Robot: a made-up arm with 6 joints.
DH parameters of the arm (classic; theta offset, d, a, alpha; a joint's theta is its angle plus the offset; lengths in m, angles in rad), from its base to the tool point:
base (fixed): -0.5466 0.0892 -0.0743 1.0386
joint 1: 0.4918 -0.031 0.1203 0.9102
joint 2: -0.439 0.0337 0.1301 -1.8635
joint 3: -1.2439 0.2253 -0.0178 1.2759
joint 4: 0 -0.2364 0.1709 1.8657
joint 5: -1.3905 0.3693 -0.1 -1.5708
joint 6: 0 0.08 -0.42 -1.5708
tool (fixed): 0 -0.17 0 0
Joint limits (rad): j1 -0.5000..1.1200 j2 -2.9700..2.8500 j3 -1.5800..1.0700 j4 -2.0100..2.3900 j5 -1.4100..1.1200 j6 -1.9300..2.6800
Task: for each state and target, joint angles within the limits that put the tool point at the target. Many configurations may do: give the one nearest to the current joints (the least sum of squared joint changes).
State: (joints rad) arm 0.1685 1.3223 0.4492 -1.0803 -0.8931 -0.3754
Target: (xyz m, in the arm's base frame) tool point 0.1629 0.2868 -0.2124
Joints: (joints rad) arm 0.1473 1.1493 0.2394 -1.4857 -0.4552 -0.4270
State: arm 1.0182 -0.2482 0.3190 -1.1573 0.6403 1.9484
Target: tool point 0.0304 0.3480 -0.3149
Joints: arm 0.6250 -0.1082 0.6062 -1.6294 1.1200 2.6800
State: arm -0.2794 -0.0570 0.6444 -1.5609 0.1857 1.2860
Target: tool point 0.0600 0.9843 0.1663
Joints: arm 0.3260 -0.1219 0.2359 -1.9484 0.0830 1.4252
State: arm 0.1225 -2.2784 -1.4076 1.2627 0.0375 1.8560
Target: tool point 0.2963 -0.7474 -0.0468
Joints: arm 0.1697 -2.3945 -1.4966 1.0081 -0.1010 2.1069
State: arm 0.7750 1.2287 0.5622 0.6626 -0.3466 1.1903
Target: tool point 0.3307 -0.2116 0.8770
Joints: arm 0.8266 1.3085 0.4696 0.3894 -0.1747 0.9352
